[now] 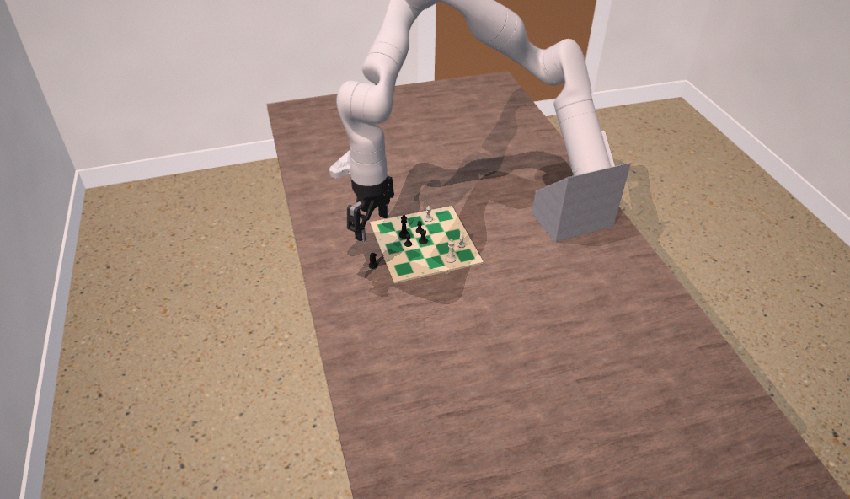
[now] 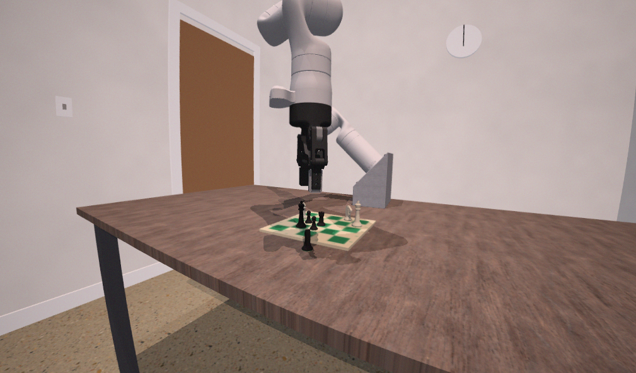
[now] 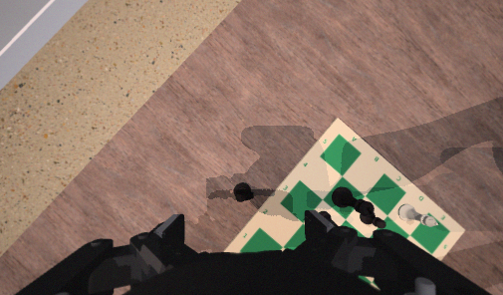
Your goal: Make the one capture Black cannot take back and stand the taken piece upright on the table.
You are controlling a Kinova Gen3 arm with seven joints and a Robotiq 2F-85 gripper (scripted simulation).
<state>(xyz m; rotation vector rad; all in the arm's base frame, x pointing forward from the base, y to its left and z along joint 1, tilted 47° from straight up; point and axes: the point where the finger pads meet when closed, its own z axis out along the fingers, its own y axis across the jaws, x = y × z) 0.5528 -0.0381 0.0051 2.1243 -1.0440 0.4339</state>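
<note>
My hand is 14 cm past the cream chessboard, 12 cm above it and 3 cm to the left of it. Also, from my hand: white pawn 18 cm behind, 10 cm to the right, 9 cm below; then black king 10 cm behind, 8 cm below, 7 cm to the right.
</note>
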